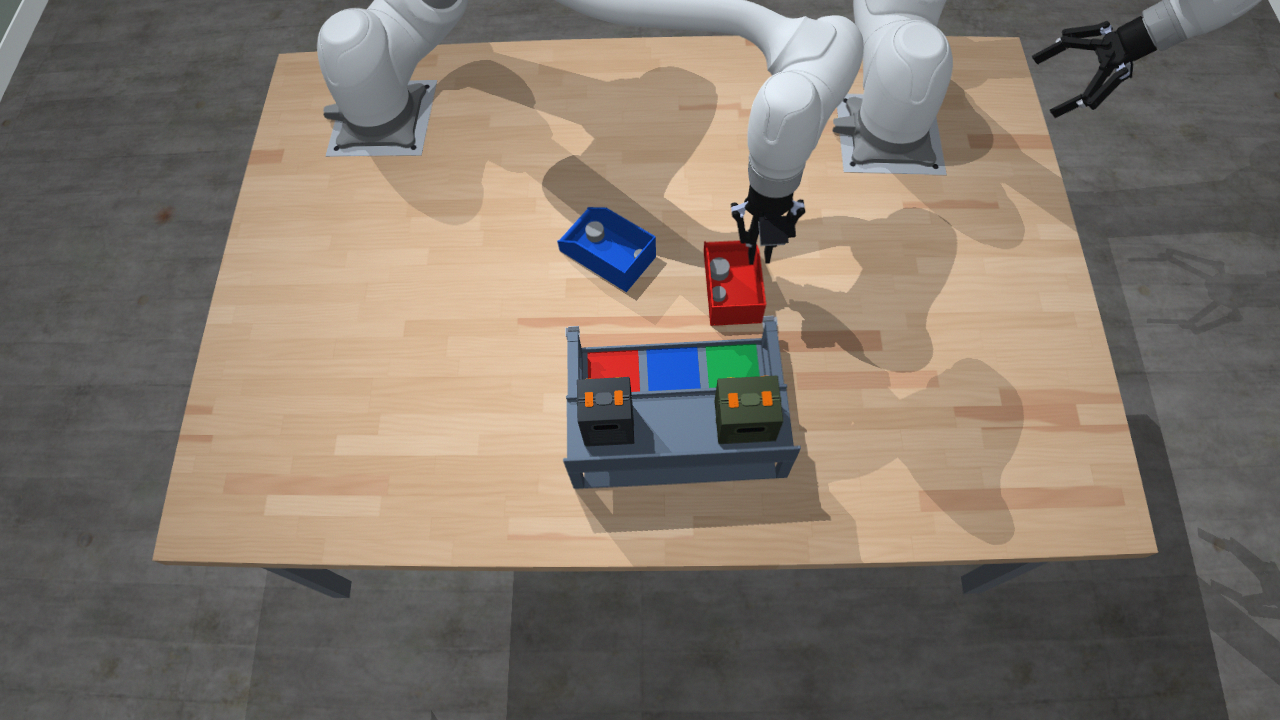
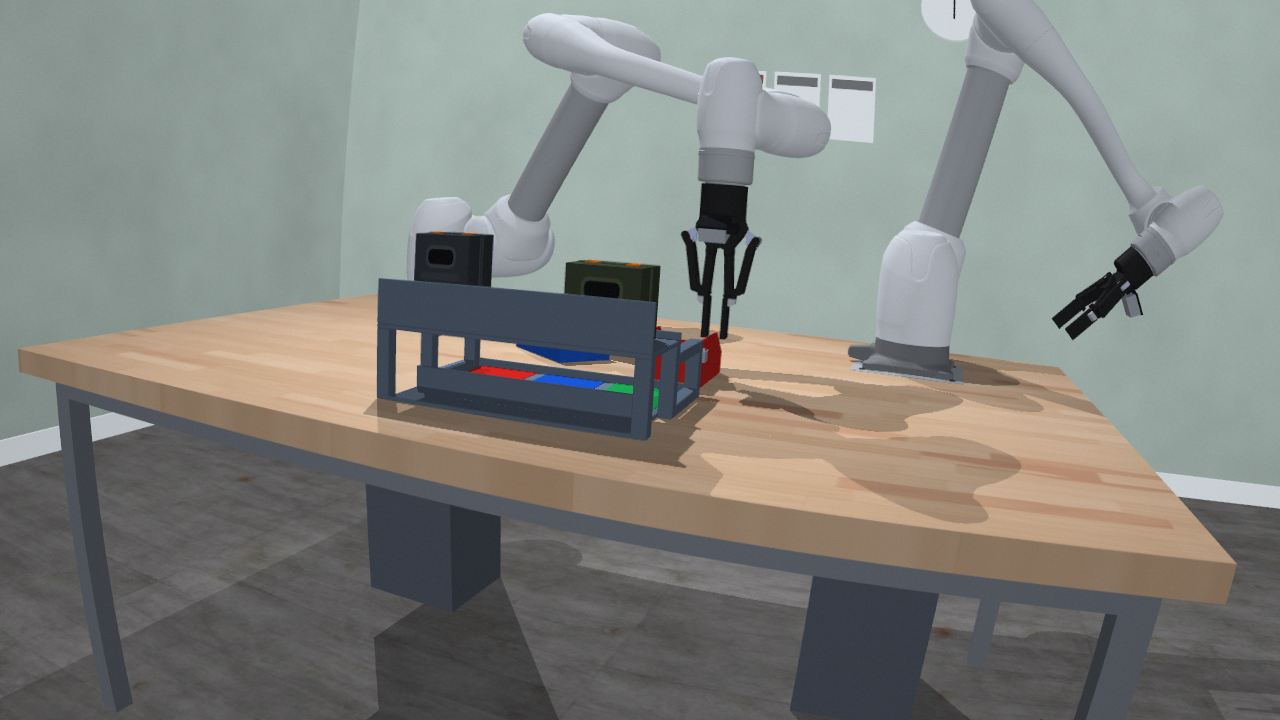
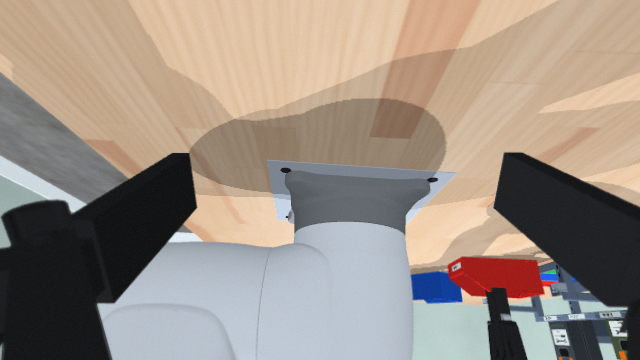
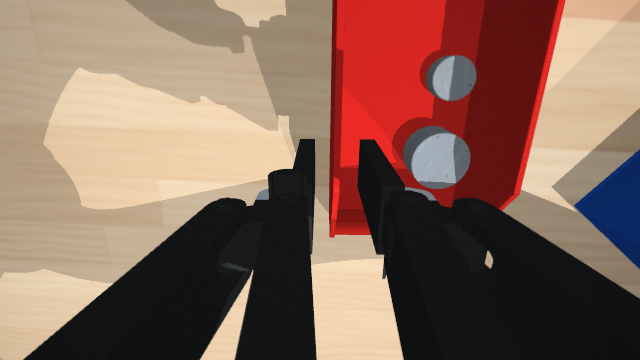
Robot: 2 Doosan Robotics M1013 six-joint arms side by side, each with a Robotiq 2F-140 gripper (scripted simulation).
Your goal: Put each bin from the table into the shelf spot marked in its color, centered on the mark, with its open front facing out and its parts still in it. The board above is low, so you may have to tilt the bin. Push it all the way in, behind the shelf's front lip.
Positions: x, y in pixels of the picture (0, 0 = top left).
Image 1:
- left gripper: 1043, 86
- right gripper: 758, 258
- red bin: 744, 285
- blue bin: 622, 238
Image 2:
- left gripper: 1061, 328
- right gripper: 714, 337
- red bin: 709, 369
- blue bin: 562, 356
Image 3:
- left gripper: 344, 181
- red bin: 521, 278
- blue bin: 434, 285
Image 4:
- right gripper: 336, 163
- red bin: 385, 97
